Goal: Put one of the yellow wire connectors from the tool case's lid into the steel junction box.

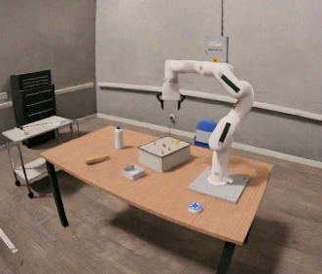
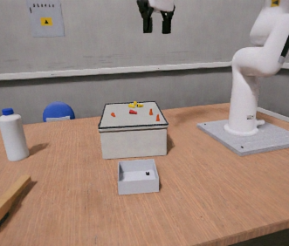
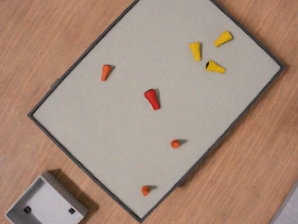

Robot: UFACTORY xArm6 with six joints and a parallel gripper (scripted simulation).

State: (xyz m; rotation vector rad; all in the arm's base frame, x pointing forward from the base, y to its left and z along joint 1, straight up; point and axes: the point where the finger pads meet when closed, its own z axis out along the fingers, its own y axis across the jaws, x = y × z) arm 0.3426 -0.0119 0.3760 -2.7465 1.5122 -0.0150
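Now: hand 31 cm above the grey tool case, 8 cm short of it and 7 cm to the left of it. Round my hand: white bottle: 48 cm ahead, 31 cm below, 6 cm to the right; then white round object: 38 cm below, 34 cm behind, 32 cm to the left; then wooden brush: 44 cm ahead, 37 cm below, 21 cm to the left.
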